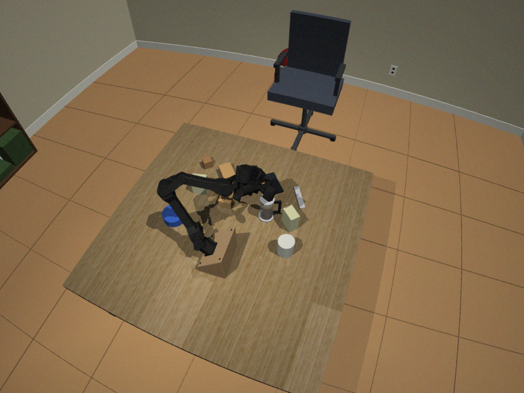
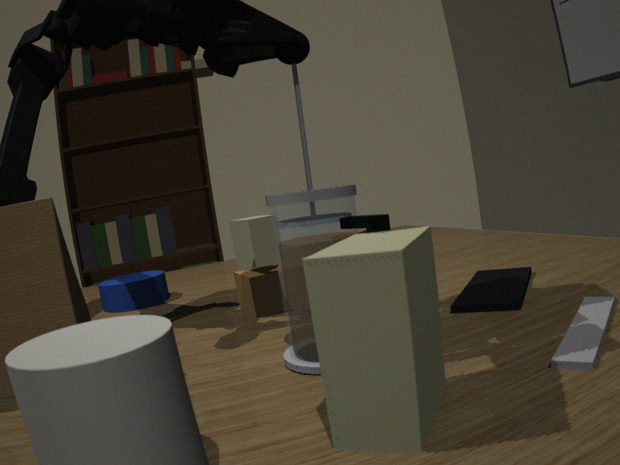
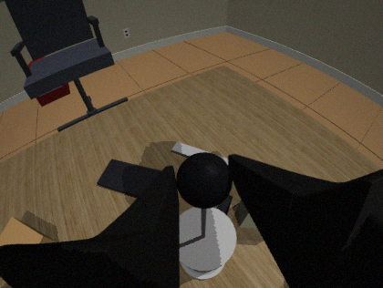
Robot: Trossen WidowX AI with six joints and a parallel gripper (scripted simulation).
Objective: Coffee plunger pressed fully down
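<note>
Right now the coffee press is 140 mm below my gripper tip and 10 mm to the right of it. Round my gripper tip: white cylinder 220 mm below, 190 mm behind, 140 mm to the right; then black plate 260 mm below, 210 mm ahead, 30 mm to the left; then grey bar 260 mm below, 150 mm ahead, 140 mm to the right.
</note>
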